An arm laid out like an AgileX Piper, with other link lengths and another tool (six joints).
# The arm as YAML. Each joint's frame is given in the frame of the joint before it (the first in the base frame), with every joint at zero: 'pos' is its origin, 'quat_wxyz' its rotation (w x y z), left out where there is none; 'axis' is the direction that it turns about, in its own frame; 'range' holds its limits. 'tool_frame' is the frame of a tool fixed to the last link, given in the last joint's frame.
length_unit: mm
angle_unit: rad
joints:
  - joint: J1
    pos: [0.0, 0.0, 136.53]
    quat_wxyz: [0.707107, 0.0, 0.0, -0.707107]
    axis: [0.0, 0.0, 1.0]
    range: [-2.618, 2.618]
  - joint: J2
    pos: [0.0, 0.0, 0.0]
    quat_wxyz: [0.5, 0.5, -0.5, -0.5]
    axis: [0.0, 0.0, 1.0]
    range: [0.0, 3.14]
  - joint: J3
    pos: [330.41, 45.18, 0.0]
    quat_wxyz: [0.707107, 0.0, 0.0, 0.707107]
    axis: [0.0, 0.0, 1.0]
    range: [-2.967, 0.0]
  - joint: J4
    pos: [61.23, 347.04, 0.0]
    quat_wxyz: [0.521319, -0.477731, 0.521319, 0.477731]
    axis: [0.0, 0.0, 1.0]
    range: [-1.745, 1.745]
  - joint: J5
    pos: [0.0, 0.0, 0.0]
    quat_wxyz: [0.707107, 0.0, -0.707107, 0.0]
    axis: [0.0, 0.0, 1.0]
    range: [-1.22, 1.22]
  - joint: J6
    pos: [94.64, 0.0, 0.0]
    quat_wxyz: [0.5, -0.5, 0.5, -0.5]
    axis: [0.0, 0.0, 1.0]
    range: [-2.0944, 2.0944]
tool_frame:
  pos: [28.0, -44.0, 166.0]
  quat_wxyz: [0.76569, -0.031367, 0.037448, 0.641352]
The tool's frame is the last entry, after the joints.
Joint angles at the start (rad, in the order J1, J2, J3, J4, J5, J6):
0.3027, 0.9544, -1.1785, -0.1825, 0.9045, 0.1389
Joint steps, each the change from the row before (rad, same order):
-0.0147, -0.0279, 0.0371, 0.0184, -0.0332, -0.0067
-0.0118, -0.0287, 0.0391, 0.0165, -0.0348, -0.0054
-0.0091, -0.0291, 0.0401, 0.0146, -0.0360, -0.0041
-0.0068, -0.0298, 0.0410, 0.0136, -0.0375, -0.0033
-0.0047, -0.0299, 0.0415, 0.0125, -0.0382, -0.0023
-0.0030, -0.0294, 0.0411, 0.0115, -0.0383, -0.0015
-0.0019, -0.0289, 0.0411, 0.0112, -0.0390, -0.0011
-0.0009, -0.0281, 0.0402, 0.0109, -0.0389, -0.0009
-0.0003, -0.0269, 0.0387, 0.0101, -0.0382, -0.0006
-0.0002, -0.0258, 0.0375, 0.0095, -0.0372, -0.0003
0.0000, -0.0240, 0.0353, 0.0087, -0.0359, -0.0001
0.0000, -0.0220, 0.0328, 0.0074, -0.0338, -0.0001
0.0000, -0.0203, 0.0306, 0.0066, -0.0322, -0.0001
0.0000, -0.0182, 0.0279, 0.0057, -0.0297, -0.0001
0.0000, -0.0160, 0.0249, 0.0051, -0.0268, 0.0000
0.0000, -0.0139, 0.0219, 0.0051, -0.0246, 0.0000
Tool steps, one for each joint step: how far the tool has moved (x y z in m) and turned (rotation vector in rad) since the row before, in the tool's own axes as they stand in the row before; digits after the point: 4 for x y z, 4 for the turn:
0.0012, 0.0042, -0.0022, 0.0206, -0.0022, 0.0137
0.0004, 0.0044, -0.0022, 0.0218, -0.0025, 0.0125
-0.0002, 0.0045, -0.0023, 0.0230, -0.0027, 0.0116
-0.0008, 0.0044, -0.0026, 0.0248, -0.0033, 0.0111
-0.0013, 0.0044, -0.0027, 0.0255, -0.0038, 0.0107
-0.0016, 0.0043, -0.0028, 0.0258, -0.0041, 0.0104
-0.0018, 0.0043, -0.0027, 0.0261, -0.0044, 0.0104
-0.0020, 0.0042, -0.0028, 0.0262, -0.0047, 0.0103
-0.0019, 0.0039, -0.0027, 0.0259, -0.0043, 0.0100
-0.0016, 0.0039, -0.0026, 0.0249, -0.0037, 0.0100
-0.0014, 0.0036, -0.0025, 0.0240, -0.0032, 0.0096
-0.0011, 0.0034, -0.0023, 0.0225, -0.0023, 0.0085
-0.0009, 0.0032, -0.0021, 0.0214, -0.0018, 0.0078
-0.0007, 0.0029, -0.0019, 0.0195, -0.0013, 0.0069
-0.0006, 0.0026, -0.0017, 0.0175, -0.0010, 0.0064
-0.0004, 0.0021, -0.0016, 0.0162, -0.0009, 0.0063

